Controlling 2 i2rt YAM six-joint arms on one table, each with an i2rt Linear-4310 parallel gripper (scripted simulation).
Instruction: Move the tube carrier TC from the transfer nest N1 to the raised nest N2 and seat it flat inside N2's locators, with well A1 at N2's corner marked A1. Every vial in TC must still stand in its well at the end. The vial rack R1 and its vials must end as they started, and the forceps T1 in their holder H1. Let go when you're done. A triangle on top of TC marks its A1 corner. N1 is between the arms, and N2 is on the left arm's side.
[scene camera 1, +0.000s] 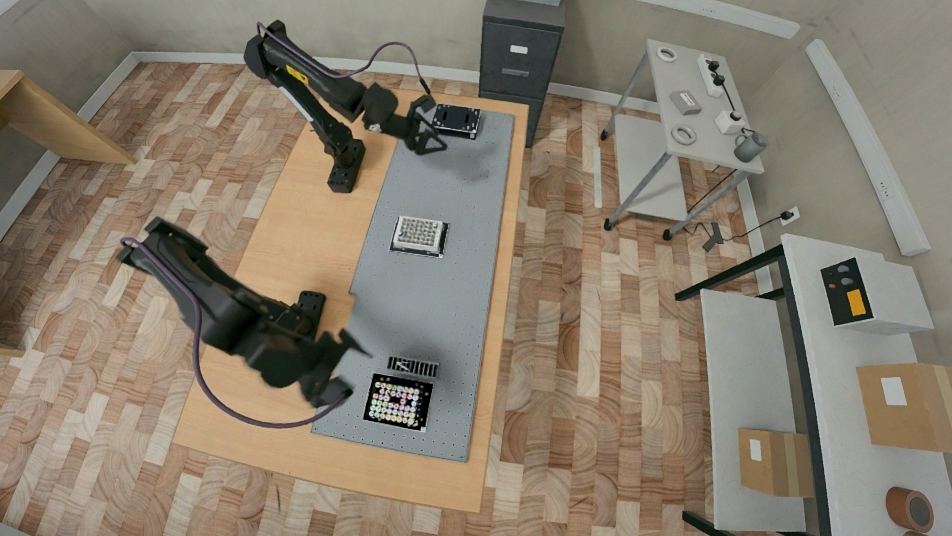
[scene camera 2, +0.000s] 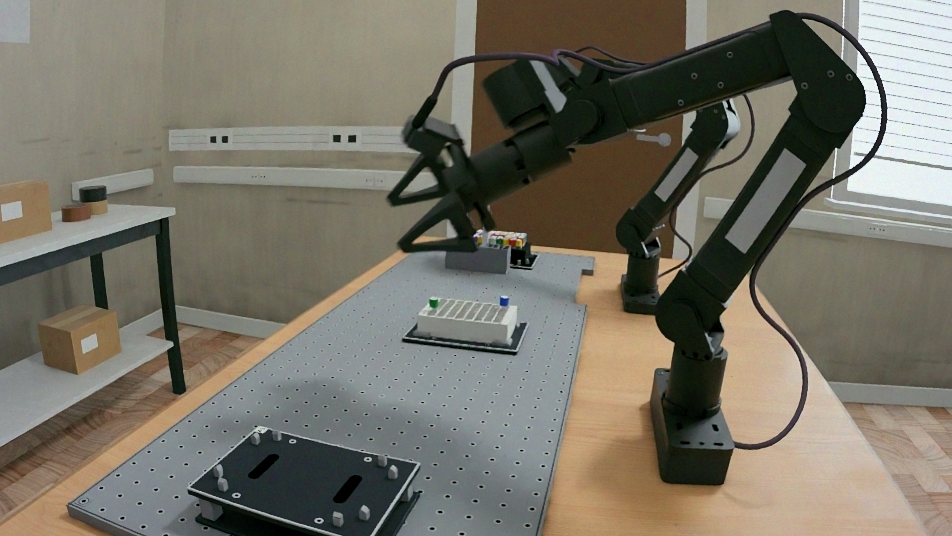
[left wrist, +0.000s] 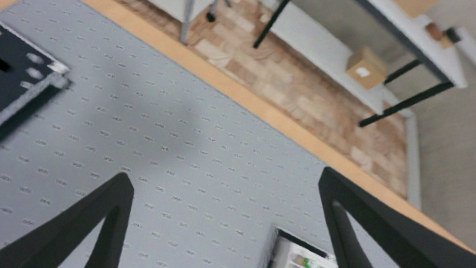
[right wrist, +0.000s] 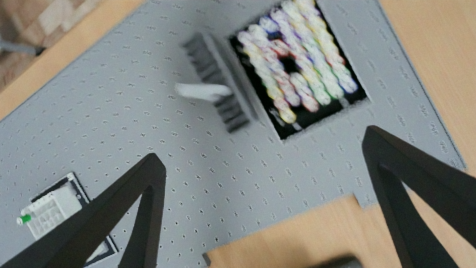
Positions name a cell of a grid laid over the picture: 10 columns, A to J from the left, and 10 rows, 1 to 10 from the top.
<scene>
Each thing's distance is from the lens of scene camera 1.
left gripper (scene camera 1: E3): 89 cm
right gripper (scene camera 1: D8): 65 cm
raised nest N2 (scene camera 1: E3): 118 cm
</scene>
